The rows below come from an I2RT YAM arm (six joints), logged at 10 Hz.
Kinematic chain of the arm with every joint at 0, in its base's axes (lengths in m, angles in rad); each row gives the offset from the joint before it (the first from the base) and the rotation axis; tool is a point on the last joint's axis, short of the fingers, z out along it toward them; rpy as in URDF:
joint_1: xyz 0 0 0.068 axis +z
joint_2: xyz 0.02 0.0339 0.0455 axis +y
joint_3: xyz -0.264 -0.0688 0 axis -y
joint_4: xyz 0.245 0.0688 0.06 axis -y
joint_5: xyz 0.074 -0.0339 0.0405 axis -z
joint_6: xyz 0.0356 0 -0.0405 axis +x
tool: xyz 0 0 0 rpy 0 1.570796 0
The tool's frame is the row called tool.
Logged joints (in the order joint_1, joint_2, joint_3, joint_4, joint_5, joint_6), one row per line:
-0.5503 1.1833 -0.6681 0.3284 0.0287 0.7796
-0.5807 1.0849 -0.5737 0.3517 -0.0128 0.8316
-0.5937 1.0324 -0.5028 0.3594 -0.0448 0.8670
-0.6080 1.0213 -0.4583 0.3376 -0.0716 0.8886
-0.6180 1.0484 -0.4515 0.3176 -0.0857 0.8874
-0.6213 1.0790 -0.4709 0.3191 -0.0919 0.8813
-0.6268 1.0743 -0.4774 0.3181 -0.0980 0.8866
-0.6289 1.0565 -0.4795 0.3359 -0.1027 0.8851
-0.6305 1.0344 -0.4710 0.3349 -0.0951 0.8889
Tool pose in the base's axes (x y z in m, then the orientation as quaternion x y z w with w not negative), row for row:
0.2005 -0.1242 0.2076 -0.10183 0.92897 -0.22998 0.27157
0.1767 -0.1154 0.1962 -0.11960 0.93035 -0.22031 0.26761
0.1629 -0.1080 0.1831 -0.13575 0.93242 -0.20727 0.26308
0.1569 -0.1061 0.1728 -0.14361 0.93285 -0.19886 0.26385
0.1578 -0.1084 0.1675 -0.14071 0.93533 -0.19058 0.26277
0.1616 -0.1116 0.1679 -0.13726 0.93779 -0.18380 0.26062
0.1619 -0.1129 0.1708 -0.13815 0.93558 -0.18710 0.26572
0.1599 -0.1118 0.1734 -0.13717 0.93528 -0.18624 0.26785
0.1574 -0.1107 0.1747 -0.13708 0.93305 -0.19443 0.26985
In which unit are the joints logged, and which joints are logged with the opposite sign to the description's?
The joints are logged in radians. Opposite sign: joint_3, joint_4, joint_6.
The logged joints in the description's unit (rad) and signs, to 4 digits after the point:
-0.5503 1.1833 0.6681 -0.3284 0.0287 -0.7796
-0.5807 1.0849 0.5737 -0.3517 -0.0128 -0.8316
-0.5937 1.0324 0.5028 -0.3594 -0.0448 -0.8670
-0.6080 1.0213 0.4583 -0.3376 -0.0716 -0.8886
-0.6180 1.0484 0.4515 -0.3176 -0.0857 -0.8874
-0.6213 1.0790 0.4709 -0.3191 -0.0919 -0.8813
-0.6268 1.0743 0.4774 -0.3181 -0.0980 -0.8866
-0.6289 1.0565 0.4795 -0.3359 -0.1027 -0.8851
-0.6305 1.0344 0.4710 -0.3349 -0.0951 -0.8889

